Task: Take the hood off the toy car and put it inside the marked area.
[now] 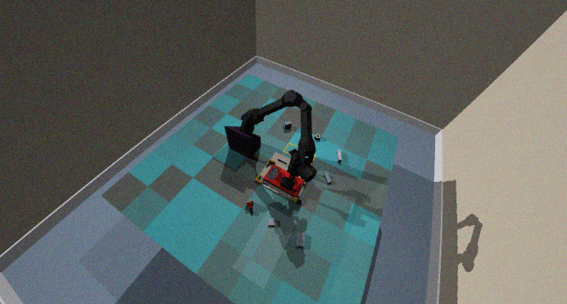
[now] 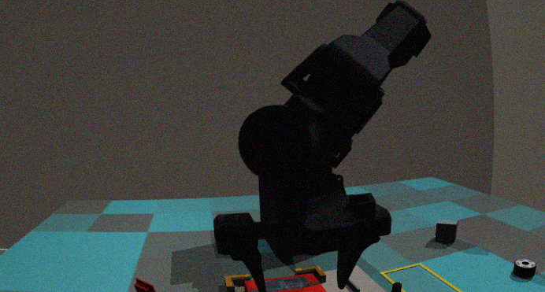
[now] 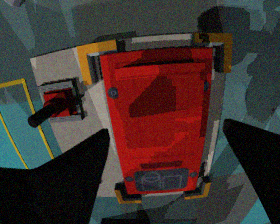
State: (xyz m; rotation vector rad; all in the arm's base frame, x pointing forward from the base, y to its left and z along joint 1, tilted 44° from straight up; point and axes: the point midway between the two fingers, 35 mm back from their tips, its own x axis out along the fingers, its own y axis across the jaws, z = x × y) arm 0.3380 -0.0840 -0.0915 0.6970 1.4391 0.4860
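Right now my gripper tip is 3 cm above the hood. The rest, counted from my gripper tip: black wheel: 4 cm ahead, 39 cm to the left, 6 cm below.
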